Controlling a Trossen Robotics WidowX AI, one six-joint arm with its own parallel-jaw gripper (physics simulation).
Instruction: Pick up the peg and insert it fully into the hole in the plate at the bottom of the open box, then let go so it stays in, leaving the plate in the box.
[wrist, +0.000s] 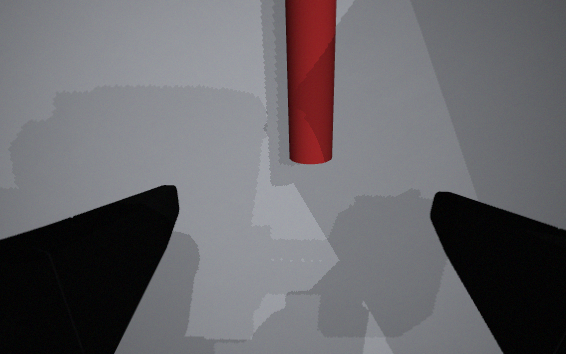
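The red peg lies on the grey surface in the upper middle of the wrist view. It runs up and down the view; its near end shows and its far end is cut off by the top edge. My gripper is wide open, one black fingertip at the left and one at the right. The peg's near end is a little beyond the line between the fingertips, roughly centred between them, and touches neither finger. The box, the plate and its hole do not show in this view.
The grey surface carries several overlapping shadows around the peg and between the fingers. A broad darker shadow area covers the right side of the view.
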